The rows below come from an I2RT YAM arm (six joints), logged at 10 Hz.
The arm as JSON. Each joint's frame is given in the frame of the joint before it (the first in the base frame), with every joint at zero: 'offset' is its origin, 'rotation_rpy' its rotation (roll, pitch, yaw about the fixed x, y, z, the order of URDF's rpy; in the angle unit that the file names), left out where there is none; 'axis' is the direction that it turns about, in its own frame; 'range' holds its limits. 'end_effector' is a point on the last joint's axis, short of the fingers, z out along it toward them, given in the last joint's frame.
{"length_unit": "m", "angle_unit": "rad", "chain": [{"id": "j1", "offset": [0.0, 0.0, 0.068], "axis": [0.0, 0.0, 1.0], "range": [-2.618, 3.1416]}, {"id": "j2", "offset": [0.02, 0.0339, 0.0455], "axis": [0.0, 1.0, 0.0], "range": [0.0, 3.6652]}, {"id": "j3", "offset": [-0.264, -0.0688, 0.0], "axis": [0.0, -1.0, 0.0], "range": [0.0, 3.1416]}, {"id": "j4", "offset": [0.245, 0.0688, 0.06], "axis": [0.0, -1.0, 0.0], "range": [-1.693, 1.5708]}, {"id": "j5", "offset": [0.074, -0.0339, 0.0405], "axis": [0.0, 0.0, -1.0], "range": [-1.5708, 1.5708]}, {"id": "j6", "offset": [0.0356, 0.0, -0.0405], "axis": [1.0, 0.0, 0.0], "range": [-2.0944, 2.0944]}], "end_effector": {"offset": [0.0, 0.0, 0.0], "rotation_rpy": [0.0, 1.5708, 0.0]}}
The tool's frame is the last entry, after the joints.
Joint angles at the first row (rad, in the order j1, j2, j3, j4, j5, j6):
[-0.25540, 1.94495, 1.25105, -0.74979, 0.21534, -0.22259]
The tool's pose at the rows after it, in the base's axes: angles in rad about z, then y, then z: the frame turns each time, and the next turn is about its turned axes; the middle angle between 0 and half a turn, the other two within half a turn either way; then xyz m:
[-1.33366, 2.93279, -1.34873, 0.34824, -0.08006, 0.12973]
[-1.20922, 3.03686, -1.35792, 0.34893, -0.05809, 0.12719]
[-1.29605, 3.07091, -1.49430, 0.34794, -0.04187, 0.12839]
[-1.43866, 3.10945, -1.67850, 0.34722, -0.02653, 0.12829]
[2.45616, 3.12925, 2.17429, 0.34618, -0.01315, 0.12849]
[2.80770, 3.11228, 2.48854, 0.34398, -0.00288, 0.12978]
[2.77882, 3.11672, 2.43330, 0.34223, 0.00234, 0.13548]
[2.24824, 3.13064, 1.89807, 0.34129, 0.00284, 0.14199]
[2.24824, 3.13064, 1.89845, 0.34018, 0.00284, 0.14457]
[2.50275, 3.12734, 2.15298, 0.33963, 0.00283, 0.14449]
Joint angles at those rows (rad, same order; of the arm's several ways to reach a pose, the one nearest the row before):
[-0.20733, 1.97700, 1.25107, -0.75401, 0.18826, -0.23098]
[-0.15582, 1.98235, 1.25105, -0.78755, 0.09098, -0.30689]
[-0.11312, 1.97813, 1.25103, -0.81693, 0.06542, -0.31225]
[-0.07304, 1.97814, 1.25103, -0.83713, 0.03147, -0.31299]
[-0.03873, 1.97775, 1.25142, -0.85431, -0.00744, -0.32064]
[-0.00934, 1.97395, 1.25145, -0.87608, -0.00935, -0.32863]
[0.00590, 1.95642, 1.25145, -0.88903, -0.00896, -0.33972]
[0.00743, 1.93618, 1.25141, -0.89283, -0.00859, -0.34277]
[0.00745, 1.92818, 1.25145, -0.90086, -0.00859, -0.34237]
[0.00743, 1.92815, 1.25104, -0.90506, -0.00858, -0.34239]

